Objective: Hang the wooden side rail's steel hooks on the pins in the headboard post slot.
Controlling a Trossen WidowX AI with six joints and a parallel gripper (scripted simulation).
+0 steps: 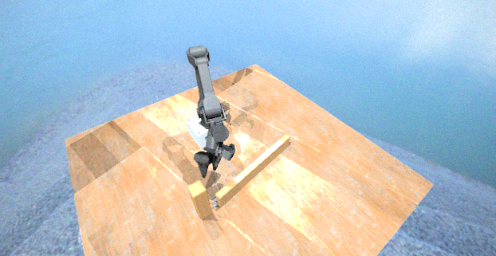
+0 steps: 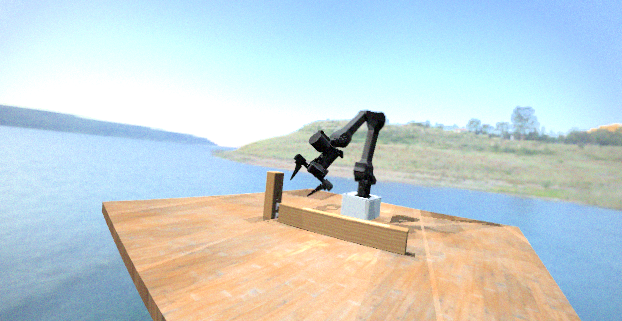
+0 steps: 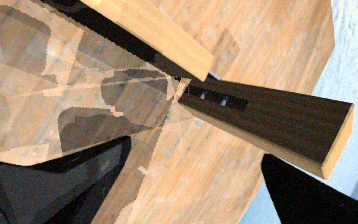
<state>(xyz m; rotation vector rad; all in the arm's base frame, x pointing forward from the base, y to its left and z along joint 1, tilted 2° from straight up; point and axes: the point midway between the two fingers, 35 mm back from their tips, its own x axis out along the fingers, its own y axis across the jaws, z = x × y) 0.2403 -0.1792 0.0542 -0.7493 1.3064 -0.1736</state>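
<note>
My gripper tip is now 8 cm to the left of the headboard post, 4 cm short of it and 4 cm above it.
</note>
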